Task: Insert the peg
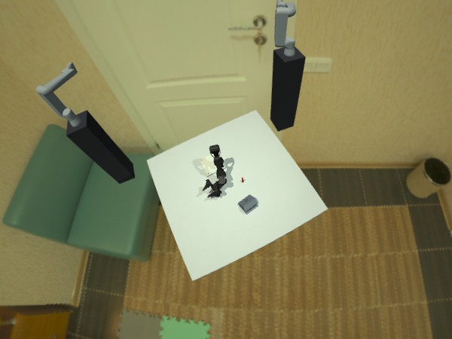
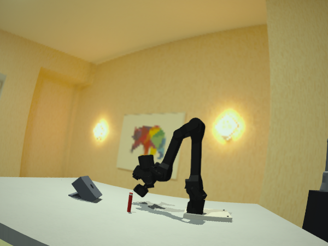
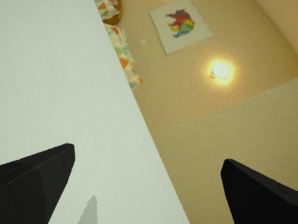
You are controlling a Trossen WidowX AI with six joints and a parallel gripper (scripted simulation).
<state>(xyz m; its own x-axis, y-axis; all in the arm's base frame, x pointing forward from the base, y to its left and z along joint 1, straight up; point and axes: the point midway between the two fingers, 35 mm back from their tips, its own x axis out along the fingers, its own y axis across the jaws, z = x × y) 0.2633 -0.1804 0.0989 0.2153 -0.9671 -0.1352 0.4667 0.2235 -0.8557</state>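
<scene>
Right now the red peg is 30 mm behind my gripper tip, 350 mm to the left of it and 60 mm below it. Also, from my gripper tip: grey sloped panel: 190 mm ahead, 320 mm to the left, 80 mm below.
</scene>
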